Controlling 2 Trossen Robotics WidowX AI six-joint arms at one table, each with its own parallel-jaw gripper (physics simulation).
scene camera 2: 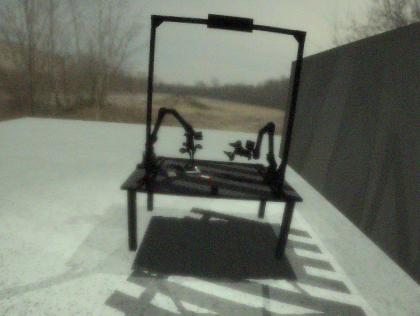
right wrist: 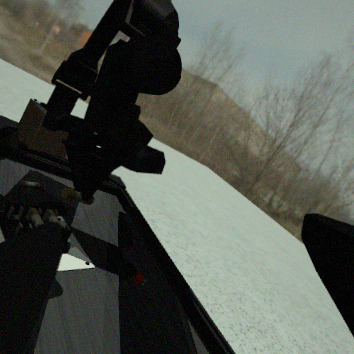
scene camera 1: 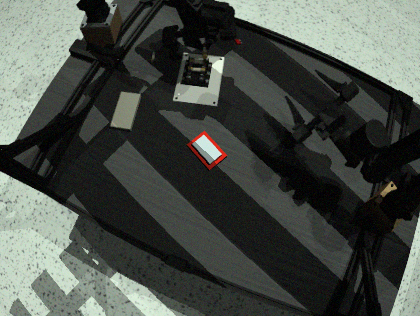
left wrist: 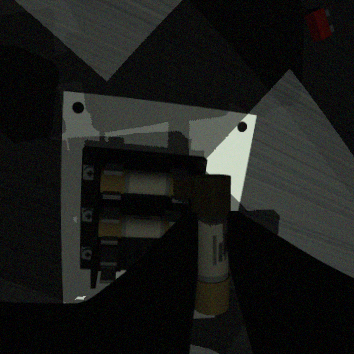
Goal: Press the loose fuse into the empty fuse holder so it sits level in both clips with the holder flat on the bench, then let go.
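The black fuse holder lies on a white plate. Two fuses with ochre caps sit side by side in it; the clips of the bay below them in the left wrist view are empty. My left gripper is shut on the loose fuse, above the holder's right edge in that view, about square to the seated fuses. Its height is hard to tell. My right gripper is open and empty, well away at the right.
A red-rimmed tray with a pale top and a beige block lie nearer the picture's middle and left. A small red part and a pale cylinder lie beyond the plate. A brown box stands behind.
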